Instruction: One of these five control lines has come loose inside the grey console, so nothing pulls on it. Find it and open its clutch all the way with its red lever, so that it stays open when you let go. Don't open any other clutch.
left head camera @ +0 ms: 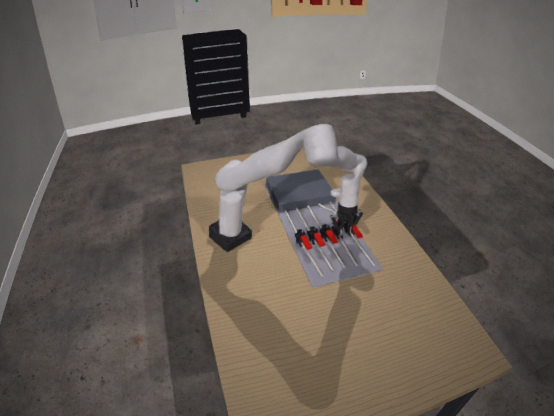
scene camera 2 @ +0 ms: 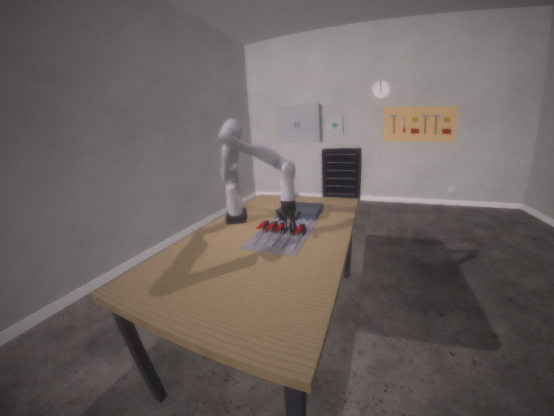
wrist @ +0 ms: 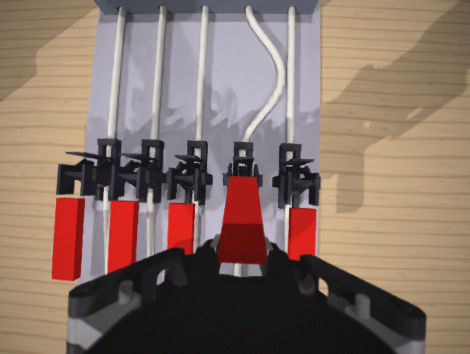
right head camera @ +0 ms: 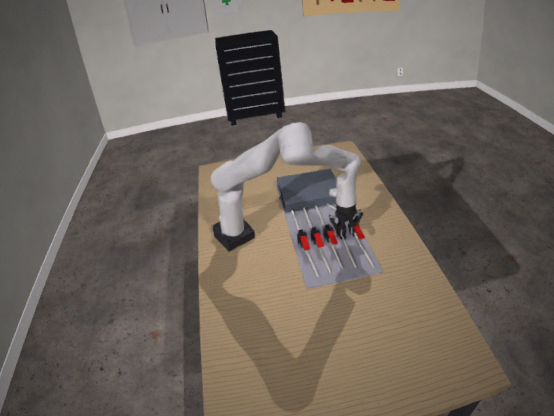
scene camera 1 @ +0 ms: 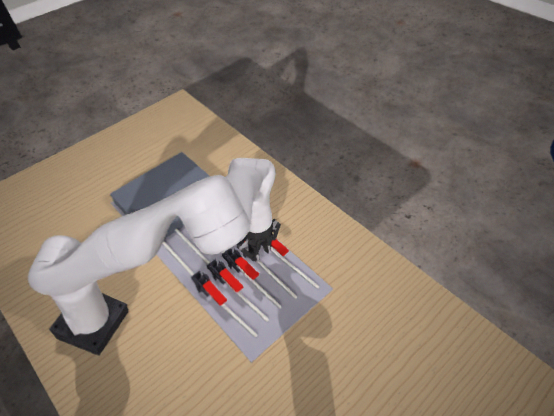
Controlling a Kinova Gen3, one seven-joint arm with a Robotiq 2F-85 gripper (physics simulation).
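Pixels of known places: gripper, fingertip midpoint: (left head camera: 344, 233) (scene camera 2: 289, 227) (right head camera: 345, 234) (scene camera 1: 261, 255); arm's base, link origin: (left head camera: 230, 228) (scene camera 2: 236, 212) (right head camera: 233, 227) (scene camera 1: 89, 316).
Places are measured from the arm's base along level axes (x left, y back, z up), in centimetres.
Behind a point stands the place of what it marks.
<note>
The grey console (left head camera: 300, 187) @(x 26.3, y -34.3, z -1.0 cm) (scene camera 1: 155, 182) @(x 33.7, y -33.0, z -1.1 cm) (wrist: 207, 5) @(x 16.3, y -36.5, z -4.4 cm) has five white lines running out to clutches. In the wrist view the fourth line from the left (wrist: 282, 75) @(x 9.0, y -47.1, z -4.7 cm) bows sideways between console and clutch; the other four run straight. Its clutch (wrist: 242, 160) @(x -2.5, y -44.2, z -1.3 cm) has a raised red lever (wrist: 242, 220) @(x -6.8, y -44.8, z 6.2 cm), pointing up toward the wrist camera. The other red levers (wrist: 68, 237) @(x -12.6, y -29.4, z 0.2 cm) (wrist: 123, 235) @(x -11.4, y -34.7, z 0.2 cm) (wrist: 181, 225) @(x -9.4, y -39.8, z 0.2 cm) (wrist: 302, 230) @(x -7.9, y -50.5, z 0.2 cm) lie low, pointing away from the console. My gripper (left head camera: 343, 230) @(x -10.4, y -45.4, z -0.1 cm) (right head camera: 345, 231) @(x -10.4, y -45.4, z -0.1 cm) (scene camera 1: 257, 252) @(x -10.4, y -45.4, z -0.1 cm) (scene camera 2: 288, 229) @(x -10.4, y -45.4, z -0.1 cm) (wrist: 240, 246) @(x -10.4, y -45.4, z -0.1 cm) is partly open, its fingers on either side of the raised lever; contact is hidden.
The neighbouring clutches (wrist: 192, 175) @(x -4.8, y -38.8, z -3.9 cm) (wrist: 295, 177) @(x -3.0, y -50.3, z -3.9 cm) stand close on both sides of the raised lever. The clutches sit on a pale grey panel (left head camera: 320, 280) @(x -29.1, y -31.5, z -5.4 cm) (scene camera 1: 250, 350) @(x -29.4, y -29.3, z -5.4 cm) (wrist: 225, 65) on the wooden table (left head camera: 280, 320) @(x -44.8, y -14.1, z -5.8 cm) (scene camera 1: 400, 325) @(x -45.9, y -64.7, z -5.8 cm). The robot's black base (left head camera: 230, 240) @(x -6.4, y 0.3, z -1.0 cm) (scene camera 1: 90, 330) @(x -4.7, y 0.9, z 1.1 cm) stands to the left.
</note>
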